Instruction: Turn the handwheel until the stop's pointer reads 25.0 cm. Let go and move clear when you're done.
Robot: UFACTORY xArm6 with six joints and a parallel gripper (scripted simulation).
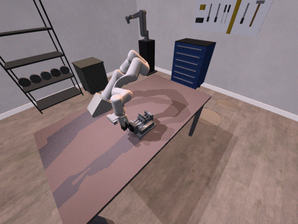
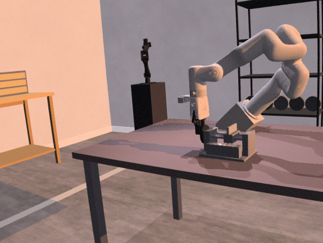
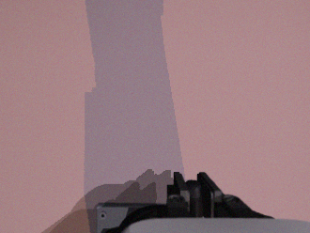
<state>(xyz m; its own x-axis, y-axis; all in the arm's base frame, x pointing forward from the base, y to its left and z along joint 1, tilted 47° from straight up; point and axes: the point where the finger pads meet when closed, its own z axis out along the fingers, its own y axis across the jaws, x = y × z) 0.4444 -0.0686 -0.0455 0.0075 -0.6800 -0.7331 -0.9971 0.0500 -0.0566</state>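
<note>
Now: the black handwheel 20 mm to the left of my hand and 10 mm ahead of it. The rest, counted from my hand: sliding stop block (170 mm to the left, 40 mm ahead).
</note>
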